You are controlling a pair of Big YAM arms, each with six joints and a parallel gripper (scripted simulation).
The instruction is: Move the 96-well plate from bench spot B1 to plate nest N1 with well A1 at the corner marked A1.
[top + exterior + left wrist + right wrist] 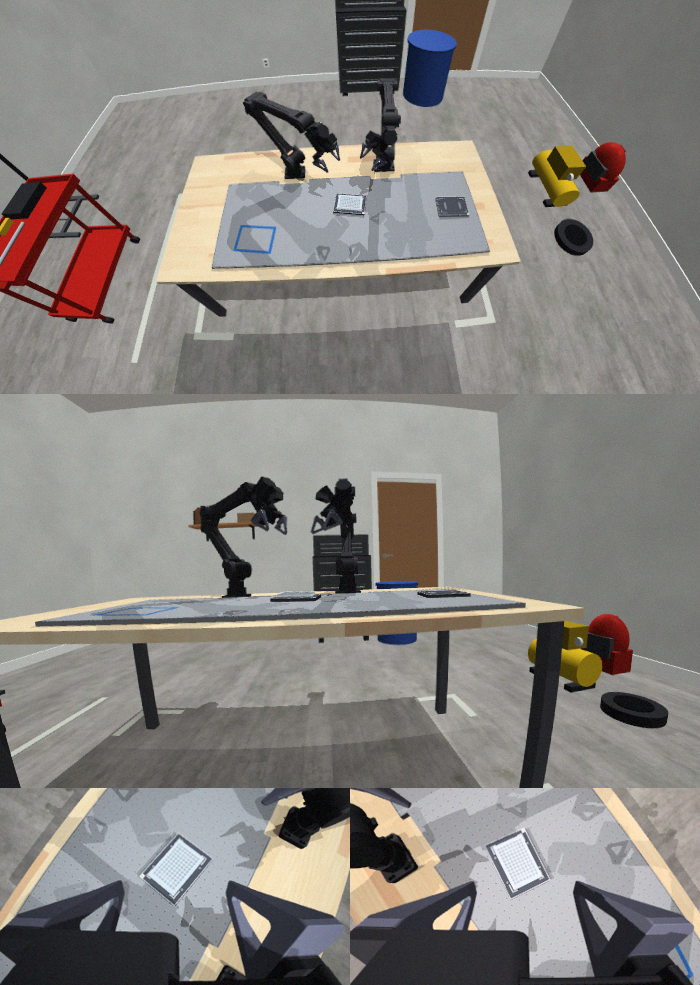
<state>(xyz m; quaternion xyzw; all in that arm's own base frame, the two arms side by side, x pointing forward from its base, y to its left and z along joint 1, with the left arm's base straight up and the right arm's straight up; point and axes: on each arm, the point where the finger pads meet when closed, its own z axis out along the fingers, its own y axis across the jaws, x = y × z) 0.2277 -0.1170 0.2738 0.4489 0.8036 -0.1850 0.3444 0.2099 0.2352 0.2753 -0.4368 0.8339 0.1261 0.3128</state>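
Note:
Right now the white 96-well plate is 50 mm ahead of my left hand, 90 mm to the right of it and 240 mm below it.

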